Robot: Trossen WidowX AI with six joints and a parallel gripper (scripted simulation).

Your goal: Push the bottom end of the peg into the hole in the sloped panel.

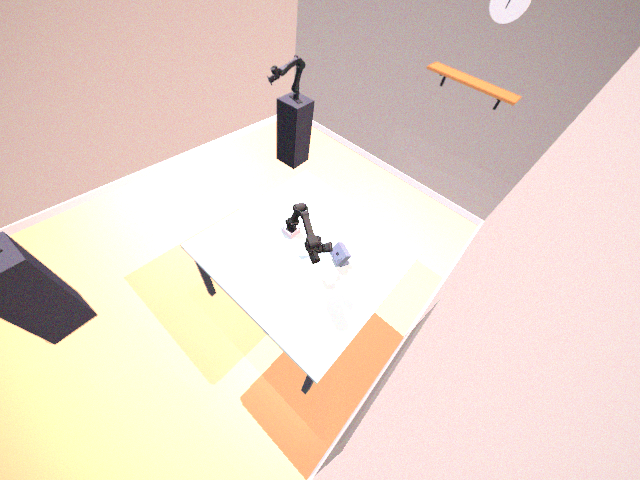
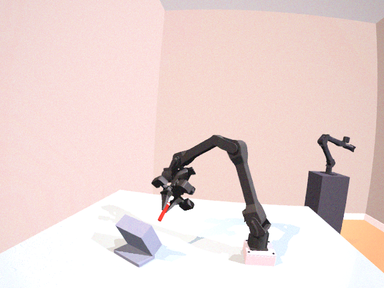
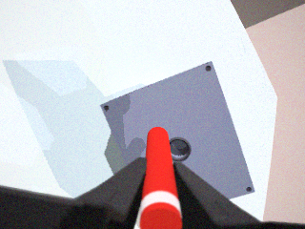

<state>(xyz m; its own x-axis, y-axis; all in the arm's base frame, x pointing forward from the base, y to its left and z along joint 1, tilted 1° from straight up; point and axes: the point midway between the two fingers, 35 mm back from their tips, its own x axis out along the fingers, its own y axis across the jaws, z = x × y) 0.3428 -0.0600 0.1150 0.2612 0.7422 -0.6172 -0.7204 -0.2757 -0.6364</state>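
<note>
The sloped panel lies 70 mm ahead of my gripper tip, 80 mm to the left of it and 70 mm below it. The rest, counted from my gripper tip: round red peg (10 mm to the right, 10 mm above).
</note>
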